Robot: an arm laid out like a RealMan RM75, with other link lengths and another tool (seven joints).
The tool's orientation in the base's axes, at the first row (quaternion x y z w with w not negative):
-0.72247 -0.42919 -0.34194 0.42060
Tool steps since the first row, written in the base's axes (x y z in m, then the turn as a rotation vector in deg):
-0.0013 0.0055 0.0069 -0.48 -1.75 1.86
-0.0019 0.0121 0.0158 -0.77 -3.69 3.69
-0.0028 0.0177 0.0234 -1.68 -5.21 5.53
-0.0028 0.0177 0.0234 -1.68 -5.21 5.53
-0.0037 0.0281 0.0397 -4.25 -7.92 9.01
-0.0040 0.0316 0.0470 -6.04 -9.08 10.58
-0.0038 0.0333 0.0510 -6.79 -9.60 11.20
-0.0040 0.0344 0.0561 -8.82 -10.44 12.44
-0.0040 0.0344 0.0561 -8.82 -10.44 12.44
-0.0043 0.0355 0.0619 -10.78 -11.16 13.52
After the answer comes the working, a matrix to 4 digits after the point.
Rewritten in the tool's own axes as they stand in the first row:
0.0072 -0.0049 0.0019 0.82 -0.53 -2.41
0.0168 -0.0101 0.0041 1.62 -0.83 -4.95
0.0248 -0.0148 0.0059 2.33 -1.82 -7.20
0.0248 -0.0148 0.0059 2.33 -1.82 -7.20
0.0418 -0.0236 0.0085 3.38 -4.49 -11.42
0.0491 -0.0272 0.0086 3.63 -6.29 -13.35
0.0532 -0.0287 0.0085 3.68 -7.02 -14.17
0.0578 -0.0308 0.0073 3.66 -9.02 -15.71
0.0578 -0.0308 0.0073 3.66 -9.02 -15.71
0.0630 -0.0332 0.0059 3.56 -10.93 -17.07

The tool's axes in the first row as the columns of a matrix, in the base's axes (rounded; the answer above uses it unrounded):
0.3977 0.9078 0.1330
0.3325 -0.2778 0.9013
0.8551 -0.3142 -0.4123

